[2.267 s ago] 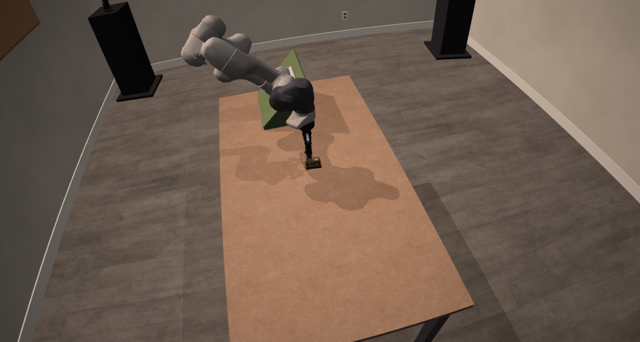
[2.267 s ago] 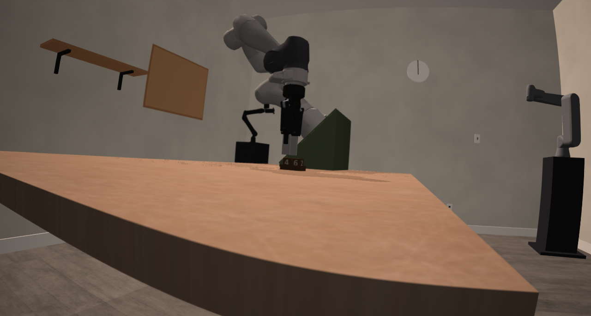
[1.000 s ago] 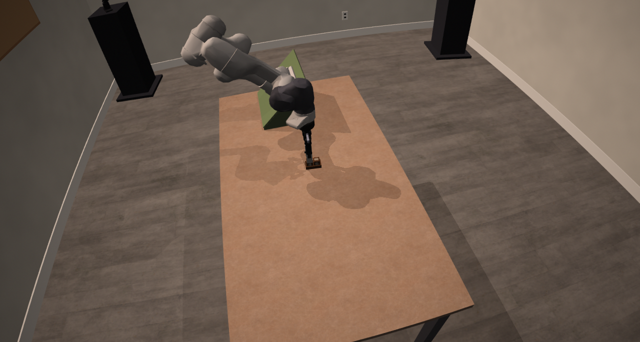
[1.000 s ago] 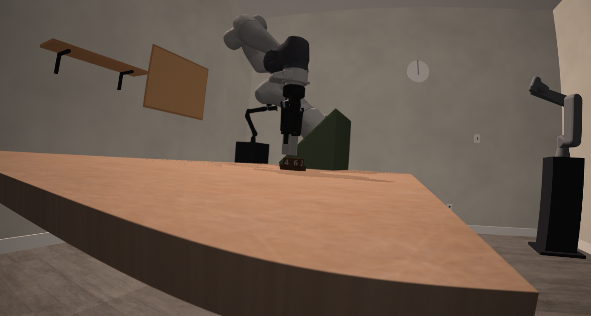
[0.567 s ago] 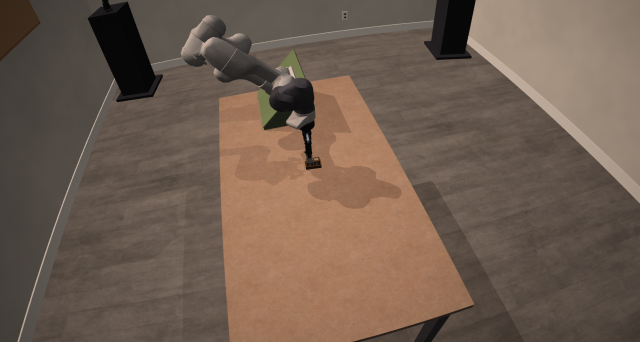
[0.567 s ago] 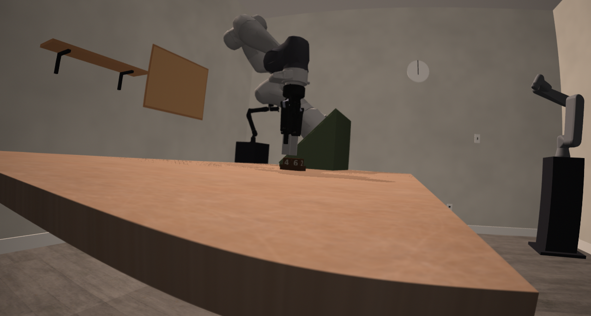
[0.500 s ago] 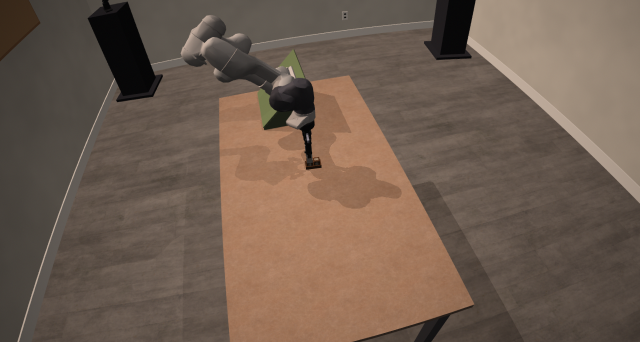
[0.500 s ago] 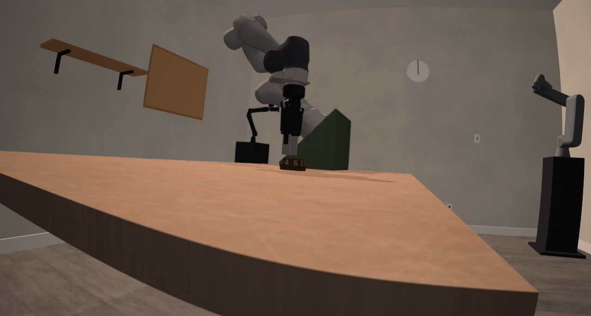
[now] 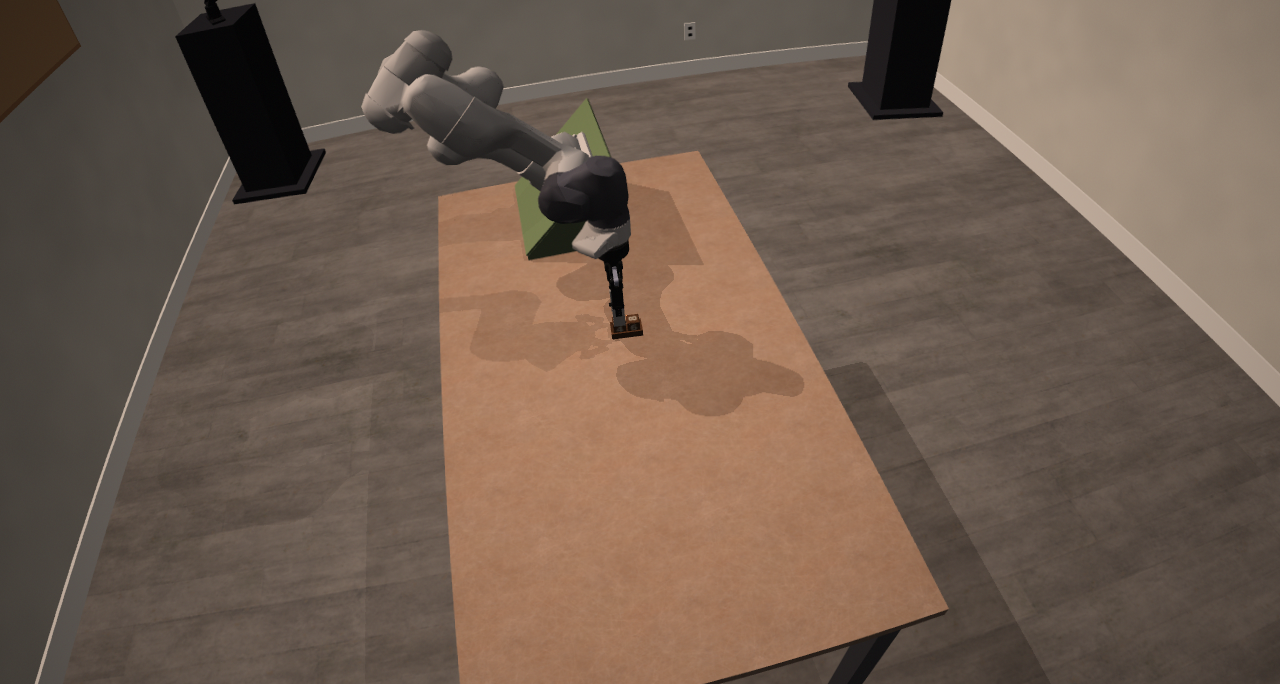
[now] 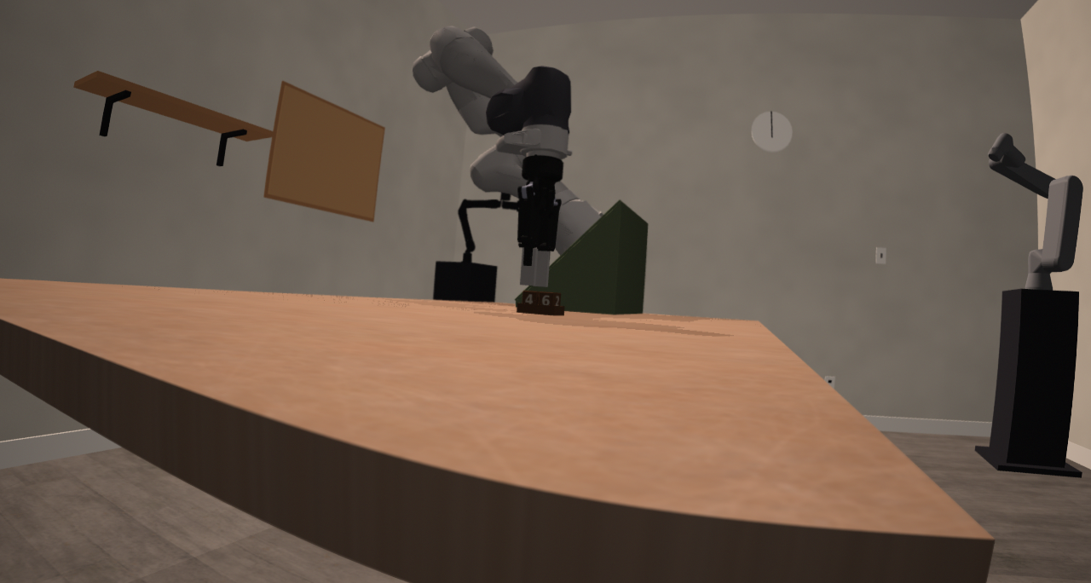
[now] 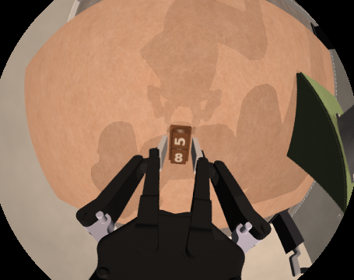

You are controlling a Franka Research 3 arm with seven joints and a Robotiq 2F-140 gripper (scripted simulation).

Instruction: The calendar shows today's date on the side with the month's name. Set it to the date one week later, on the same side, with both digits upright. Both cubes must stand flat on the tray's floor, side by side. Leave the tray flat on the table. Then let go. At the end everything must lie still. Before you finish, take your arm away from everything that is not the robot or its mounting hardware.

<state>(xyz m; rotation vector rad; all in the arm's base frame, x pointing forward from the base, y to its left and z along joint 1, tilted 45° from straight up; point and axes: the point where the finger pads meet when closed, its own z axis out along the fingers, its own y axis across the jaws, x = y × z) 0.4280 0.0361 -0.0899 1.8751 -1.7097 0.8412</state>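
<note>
Now: hand 20 mm to the right of the brown calendar tray and 70 mm above it.
</note>
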